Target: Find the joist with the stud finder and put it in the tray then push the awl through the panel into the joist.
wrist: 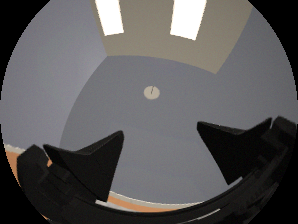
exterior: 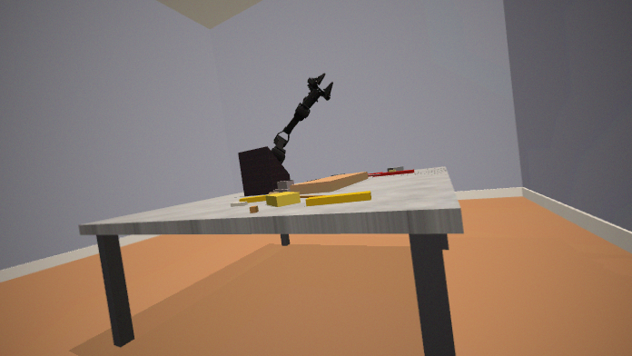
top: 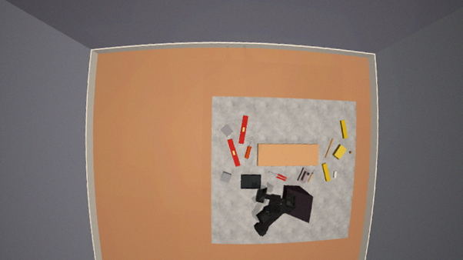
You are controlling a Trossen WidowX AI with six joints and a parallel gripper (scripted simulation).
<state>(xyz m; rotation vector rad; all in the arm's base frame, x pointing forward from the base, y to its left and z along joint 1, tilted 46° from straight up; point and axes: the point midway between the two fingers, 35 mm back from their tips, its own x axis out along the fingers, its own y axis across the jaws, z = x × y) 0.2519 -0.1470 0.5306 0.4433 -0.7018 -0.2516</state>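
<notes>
Now: the stud finder 560 mm below my gripper tip, 430 mm to the right of it and 100 mm behind it. Also, from my gripper tip: awl 600 mm below, 500 mm to the right, 100 mm behind; square indicator window 550 mm below, 430 mm to the right, 80 mm behind; dark tray 590 mm below, 160 mm behind, 40 mm to the left.
</notes>
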